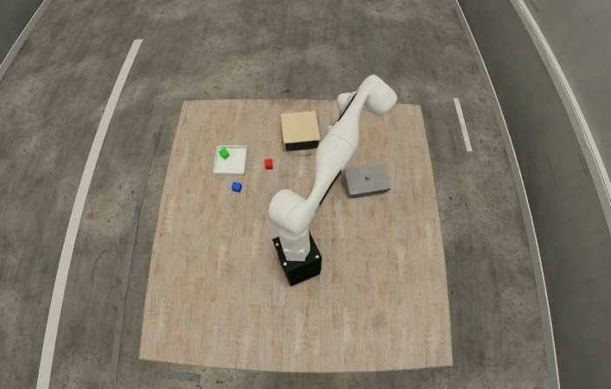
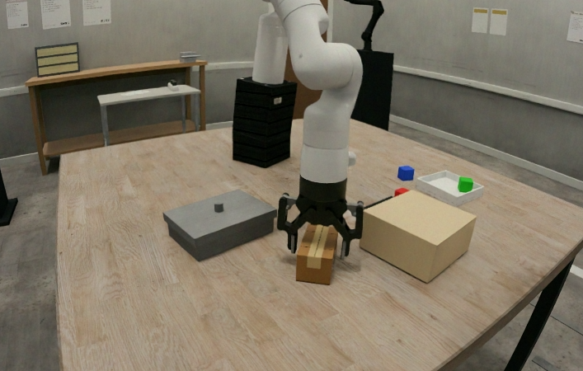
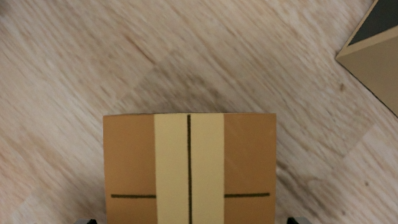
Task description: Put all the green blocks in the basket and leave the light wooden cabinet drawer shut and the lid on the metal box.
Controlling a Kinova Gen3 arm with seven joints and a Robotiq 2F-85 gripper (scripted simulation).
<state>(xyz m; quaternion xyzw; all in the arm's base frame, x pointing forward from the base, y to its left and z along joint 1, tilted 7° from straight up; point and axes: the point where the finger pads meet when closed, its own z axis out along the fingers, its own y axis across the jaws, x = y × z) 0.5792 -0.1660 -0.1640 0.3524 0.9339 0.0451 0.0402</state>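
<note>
The small cardboard box is right at my hand. From my hand the other things lie so: light wooden cabinet 200 mm to the left, 50 mm ahead; then grey metal box 180 mm behind, 110 mm to the right, 10 mm below; then drawer 200 mm to the left, 30 mm ahead.
</note>
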